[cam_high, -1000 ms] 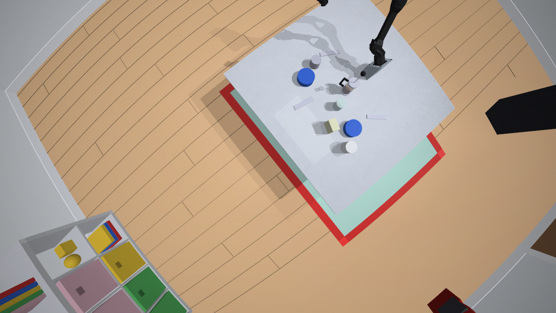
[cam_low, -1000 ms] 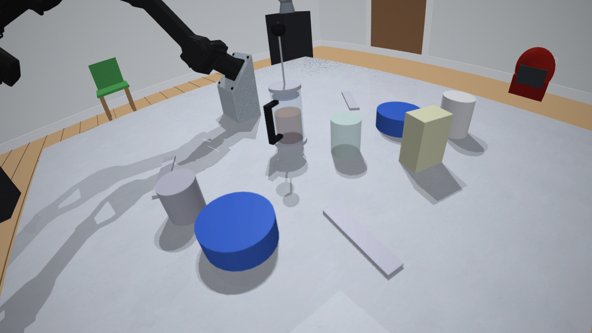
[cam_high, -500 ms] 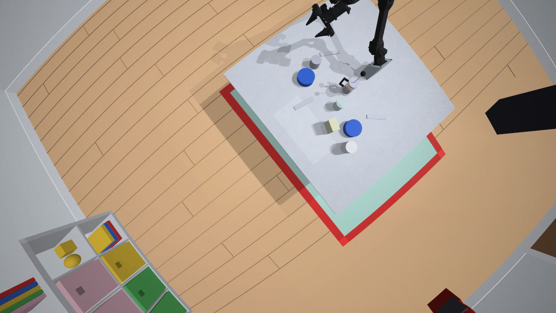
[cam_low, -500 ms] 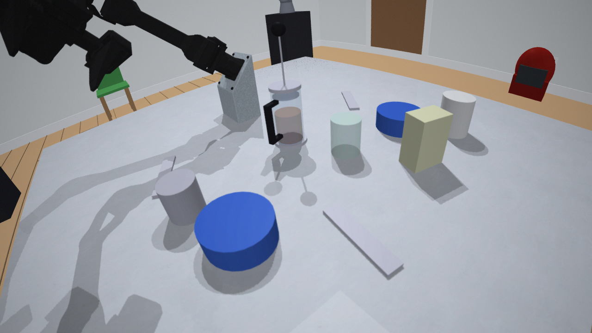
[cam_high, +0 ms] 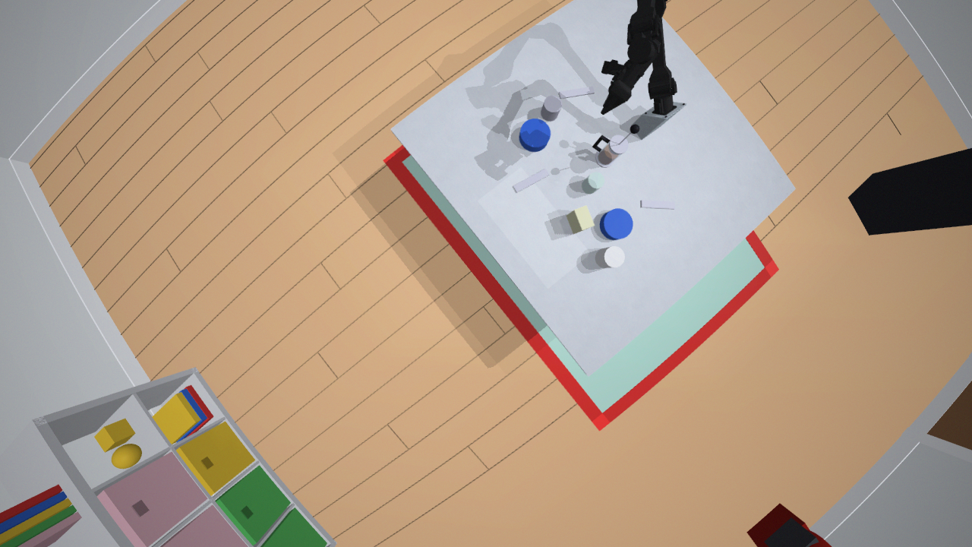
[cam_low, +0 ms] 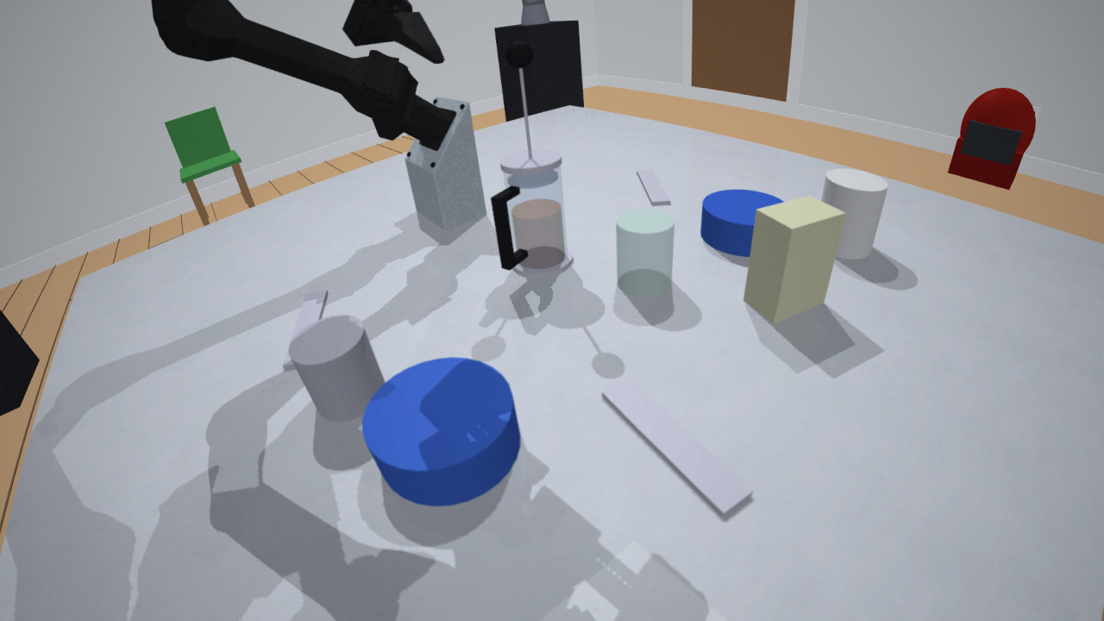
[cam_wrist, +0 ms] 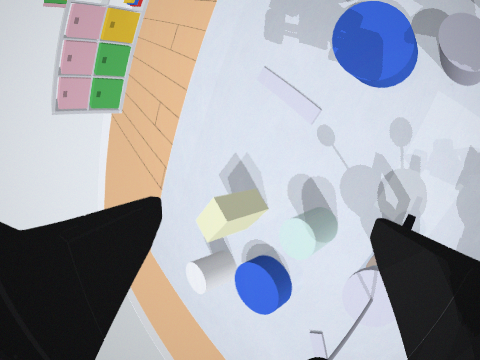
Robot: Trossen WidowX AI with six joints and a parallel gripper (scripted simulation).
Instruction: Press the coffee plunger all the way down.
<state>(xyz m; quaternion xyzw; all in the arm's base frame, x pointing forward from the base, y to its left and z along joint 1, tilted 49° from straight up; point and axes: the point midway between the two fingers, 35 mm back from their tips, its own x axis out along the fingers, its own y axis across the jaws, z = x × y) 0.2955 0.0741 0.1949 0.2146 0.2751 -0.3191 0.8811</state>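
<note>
My gripper tip is now 8 cm past the coffee press, 8 cm to the right of it and 17 cm above it. The rest, counted from my gripper tip: cream block: 18 cm ahead, 24 cm to the left, 24 cm below; grey cylinder: 1 cm behind, 18 cm to the right, 26 cm below; pale green cylinder: 5 cm ahead, 16 cm to the left, 26 cm below.
</note>
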